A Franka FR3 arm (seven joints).
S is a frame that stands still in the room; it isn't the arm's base.
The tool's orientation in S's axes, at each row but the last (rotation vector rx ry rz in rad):
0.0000, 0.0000, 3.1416
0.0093, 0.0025, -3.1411
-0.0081, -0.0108, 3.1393
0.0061, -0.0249, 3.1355
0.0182, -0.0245, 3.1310
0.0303, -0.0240, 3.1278
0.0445, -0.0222, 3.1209
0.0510, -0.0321, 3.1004
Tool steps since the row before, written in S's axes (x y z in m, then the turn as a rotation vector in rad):
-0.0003, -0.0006, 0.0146, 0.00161, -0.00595, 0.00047
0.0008, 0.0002, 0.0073, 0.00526, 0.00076, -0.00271
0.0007, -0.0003, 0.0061, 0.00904, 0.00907, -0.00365
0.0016, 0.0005, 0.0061, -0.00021, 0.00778, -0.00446
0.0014, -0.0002, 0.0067, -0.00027, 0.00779, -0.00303
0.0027, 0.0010, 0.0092, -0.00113, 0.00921, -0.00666
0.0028, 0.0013, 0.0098, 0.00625, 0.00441, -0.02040
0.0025, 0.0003, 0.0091, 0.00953, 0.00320, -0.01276
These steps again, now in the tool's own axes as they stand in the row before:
0.0003, 0.0006, 0.0146, -0.00161, 0.00595, 0.00047
-0.0008, -0.0002, 0.0073, -0.00524, -0.00075, -0.00274
-0.0007, 0.0003, 0.0061, -0.00900, -0.00906, -0.00376
-0.0016, -0.0006, 0.0061, 0.00024, -0.00771, -0.00458
-0.0013, 0.0001, 0.0067, 0.00032, -0.00774, -0.00315
-0.0025, -0.0012, 0.0092, 0.00112, -0.00909, -0.00682
-0.0025, -0.0015, 0.0099, -0.00674, -0.00425, -0.02028
-0.0022, -0.0006, 0.0092, -0.00981, -0.00333, -0.01251

